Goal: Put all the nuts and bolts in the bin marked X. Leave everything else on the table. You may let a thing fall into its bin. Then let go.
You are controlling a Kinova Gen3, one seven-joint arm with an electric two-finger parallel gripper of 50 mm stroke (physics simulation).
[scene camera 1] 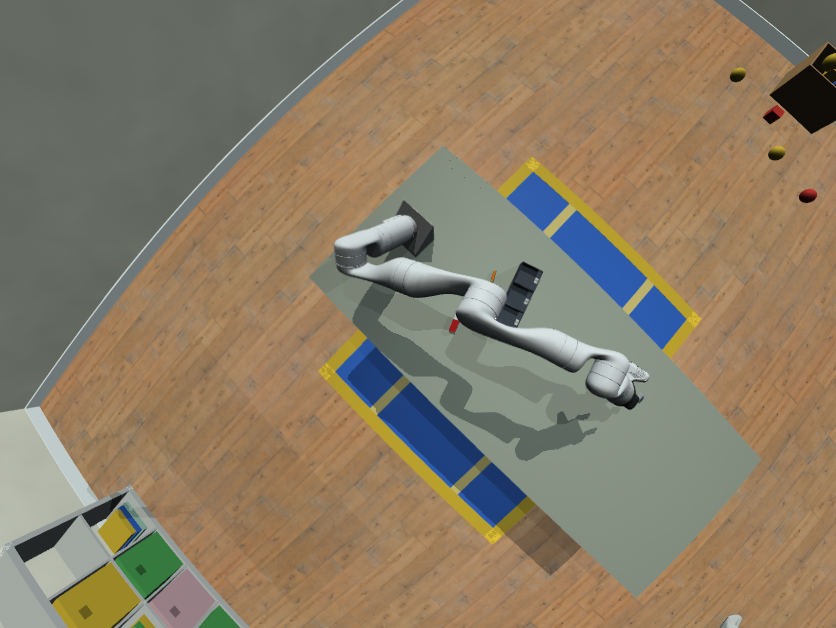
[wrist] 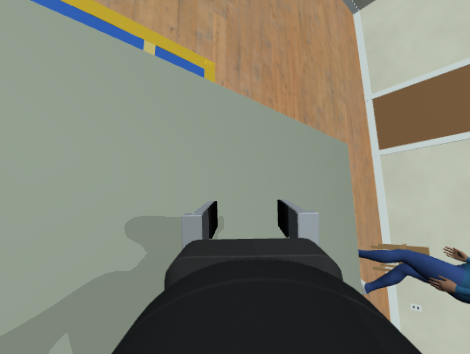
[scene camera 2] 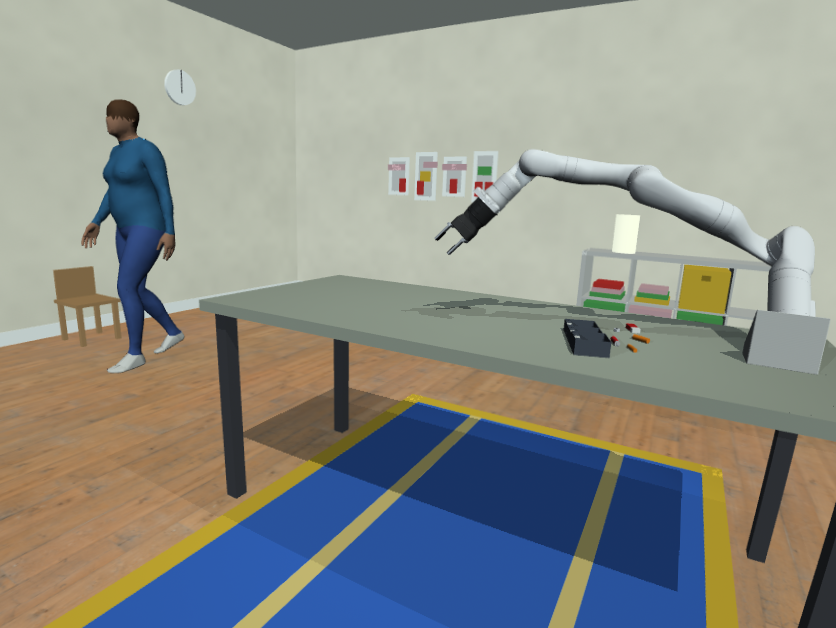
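Pixels of known places: gripper, fingertip midpoint: [wrist: 247, 213] [scene camera 2: 442, 246]; arm's base at its link origin: [scene camera 1: 406, 227] [scene camera 2: 788, 333].
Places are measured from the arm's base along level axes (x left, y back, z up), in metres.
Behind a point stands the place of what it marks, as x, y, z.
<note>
A dark tray of bins [scene camera 1: 525, 287] @(0.084, -0.471, -0.043) [scene camera 2: 594, 350] @(0.163, -0.444, -0.060) with several compartments stands on the table [scene camera 1: 675, 459] @(-0.083, -1.358, -0.076) [scene camera 2: 283, 304] @(0.050, -1.418, -0.076); the letter X cannot be read. Beside it lie a small grey piece [scene camera 2: 616, 329] @(-0.125, -0.388, -0.068), possibly a nut or bolt, a red and grey piece [scene camera 2: 615, 341] @(0.038, -0.394, -0.063), a red and white piece [scene camera 1: 453, 326] @(-0.184, -0.344, -0.063) [scene camera 2: 632, 327] @(-0.148, -0.344, -0.062), a longer orange piece [scene camera 2: 640, 338] @(-0.042, -0.328, -0.067) and a shorter orange piece [scene camera 2: 631, 348] @(0.064, -0.355, -0.070). Their exact kinds are too small to tell. The arm hides part of this area in the first scene view. My gripper [scene camera 1: 641, 399] @(-0.037, -0.906, 0.141) [scene camera 2: 443, 246] @(-0.037, -0.906, 0.141) [wrist: 247, 213] @(-0.037, -0.906, 0.141) is open and empty, high above the table, far from the tray.
The arm [scene camera 1: 432, 277] @(-0.141, -0.226, 0.325) [scene camera 2: 696, 202] @(-0.109, -0.232, 0.301) stretches from its base [scene camera 2: 787, 341] @(0.054, -0.017, -0.008) over the tray area. Blue mats with yellow borders [scene camera 1: 601, 256] [scene camera 2: 405, 540] lie on the floor beside and below the table. A person [scene camera 2: 138, 182] [wrist: 425, 267] stands beyond the table's far end.
</note>
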